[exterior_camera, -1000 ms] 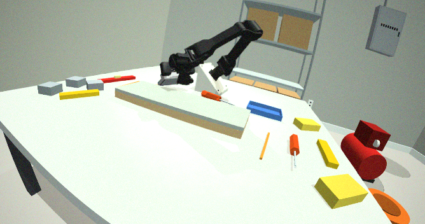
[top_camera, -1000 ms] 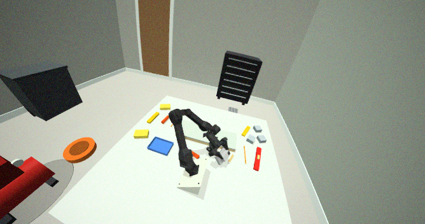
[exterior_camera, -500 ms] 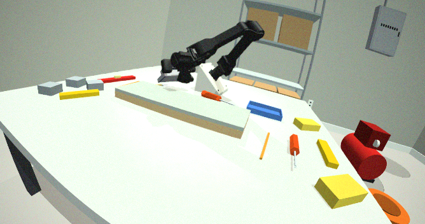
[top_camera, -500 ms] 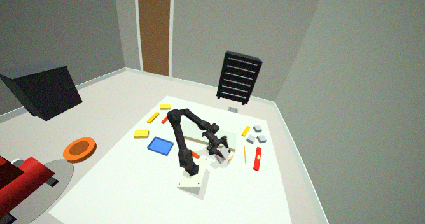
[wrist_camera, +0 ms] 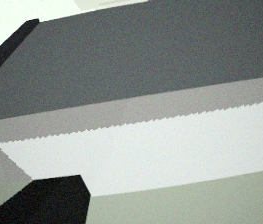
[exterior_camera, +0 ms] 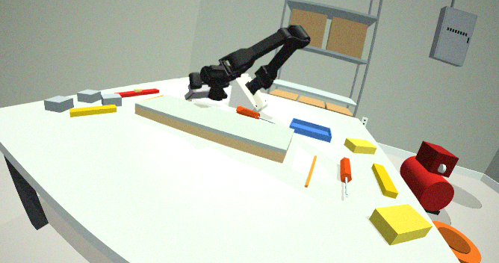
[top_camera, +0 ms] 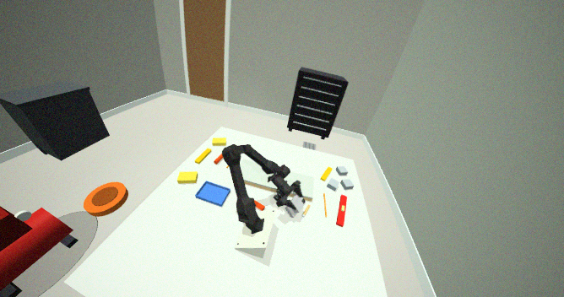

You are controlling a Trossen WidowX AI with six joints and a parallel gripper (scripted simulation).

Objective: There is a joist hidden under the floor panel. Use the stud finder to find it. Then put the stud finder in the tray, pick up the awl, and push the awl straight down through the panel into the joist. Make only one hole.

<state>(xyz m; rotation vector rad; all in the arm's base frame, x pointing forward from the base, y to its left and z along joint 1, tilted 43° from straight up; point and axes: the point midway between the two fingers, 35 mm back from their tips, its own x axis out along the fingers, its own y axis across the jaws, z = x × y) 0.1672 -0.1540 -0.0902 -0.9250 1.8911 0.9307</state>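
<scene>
My gripper tip is now 8 cm above the awl, 5 cm to the left of it and 1 cm past it. From my gripper tip the other things lie so: stud finder (1 cm to the right, 1 cm below, 1 cm ahead); then blue tray (49 cm to the left, 7 cm below, 3 cm ahead); then red level (30 cm to the right, 7 cm below, 5 cm ahead).
</scene>
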